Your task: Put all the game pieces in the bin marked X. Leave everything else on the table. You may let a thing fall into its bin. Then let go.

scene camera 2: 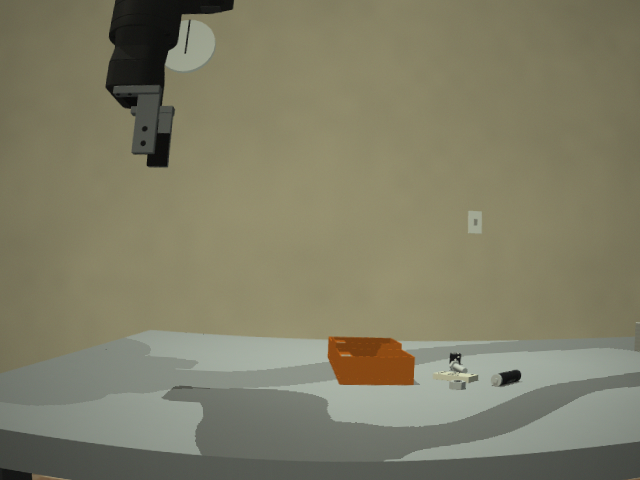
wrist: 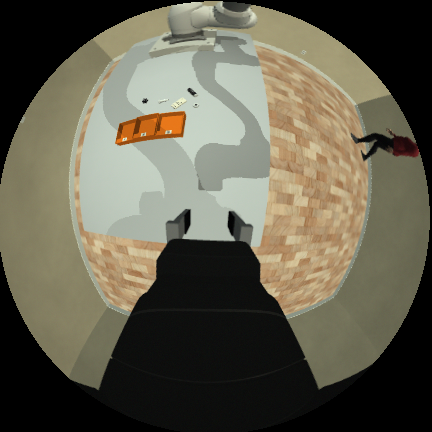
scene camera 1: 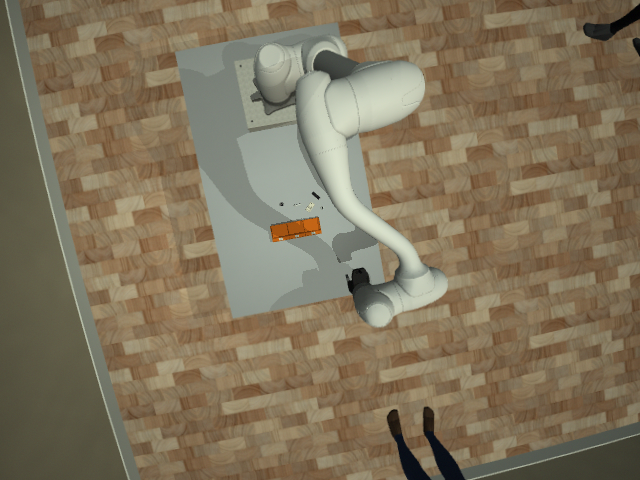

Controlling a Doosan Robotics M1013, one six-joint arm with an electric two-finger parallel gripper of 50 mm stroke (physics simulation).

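Where they show: gripper, fingertip midpoint: [scene camera 2: 150, 160] [wrist: 208, 217]; arm's base, link origin: [scene camera 1: 276, 91].
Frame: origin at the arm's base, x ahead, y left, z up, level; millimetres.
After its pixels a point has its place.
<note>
A cream domino-like piece with dark dots [scene camera 1: 309, 207] @(x 577, y -53, z -46 mm) [scene camera 2: 454, 376] @(x 584, y -38, z -47 mm) [wrist: 178, 103] @(x 584, y -48, z -45 mm) lies flat on the table. A small black piece [scene camera 1: 281, 204] @(x 512, y -181, z -37 mm) [scene camera 2: 454, 357] @(x 516, y -174, z -42 mm) [wrist: 145, 100] @(x 517, y -175, z -42 mm), with light spots in scene camera 2, sits apart from it; it is too small to name surely. An orange three-compartment bin unit [scene camera 1: 279, 230] @(x 632, y -240, z -45 mm) [scene camera 2: 376, 370] @(x 683, y -35, z -36 mm) [wrist: 172, 125] @(x 676, y -72, z -46 mm) stands beside them. Its white labels are too small to read, so I cannot tell which is X. My gripper [scene camera 2: 150, 157] @(x 936, y 16, z 169 mm) [wrist: 208, 217] @(x 936, y 16, z 169 mm) is open and empty, high above the table's corner area, well away from the pieces and bins.
A black battery-like cylinder [scene camera 1: 315, 195] @(x 531, y -2, z -39 mm) [scene camera 2: 506, 377] @(x 541, y 12, z -43 mm) [wrist: 192, 92] @(x 545, y 3, z -39 mm), a small grey nut [scene camera 1: 321, 207] @(x 599, y 5, z -44 mm) [scene camera 2: 456, 384] @(x 608, y 15, z -47 mm) [wrist: 195, 105] @(x 608, y 8, z -45 mm) and a pale bolt-like thing [scene camera 1: 296, 204] @(x 544, y -112, z -44 mm) [scene camera 2: 458, 367] @(x 546, y -101, z -46 mm) [wrist: 163, 101] @(x 547, y -103, z -47 mm) lie near the domino. The arm's base plate [scene camera 1: 245, 111] @(x 36, y -177, z 3 mm) is at the table's far end.
</note>
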